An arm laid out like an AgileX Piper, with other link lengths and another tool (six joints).
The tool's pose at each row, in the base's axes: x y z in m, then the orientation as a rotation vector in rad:
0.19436, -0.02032, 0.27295, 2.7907, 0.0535, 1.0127
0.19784, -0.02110, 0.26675, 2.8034, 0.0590, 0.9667
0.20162, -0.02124, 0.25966, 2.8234, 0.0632, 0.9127
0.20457, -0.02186, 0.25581, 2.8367, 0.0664, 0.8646
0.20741, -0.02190, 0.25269, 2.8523, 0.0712, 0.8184
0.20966, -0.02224, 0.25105, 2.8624, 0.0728, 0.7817
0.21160, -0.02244, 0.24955, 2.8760, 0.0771, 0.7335
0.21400, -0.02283, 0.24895, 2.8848, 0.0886, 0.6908
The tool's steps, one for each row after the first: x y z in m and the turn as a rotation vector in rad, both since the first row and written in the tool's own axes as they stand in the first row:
-0.00132, -0.00039, 0.00702, -0.0003, -0.0316, -0.0070
-0.00292, -0.00158, 0.01480, 0.0041, -0.0698, -0.0119
-0.00315, -0.00171, 0.01969, 0.0048, -0.1030, -0.0171
-0.00295, -0.00228, 0.02386, 0.0091, -0.1353, -0.0219
-0.00229, -0.00229, 0.02659, 0.0103, -0.1606, -0.0250
-0.00177, -0.00240, 0.02899, 0.0135, -0.1939, -0.0300
-0.00034, -0.00218, 0.03103, 0.0160, -0.2223, -0.0401

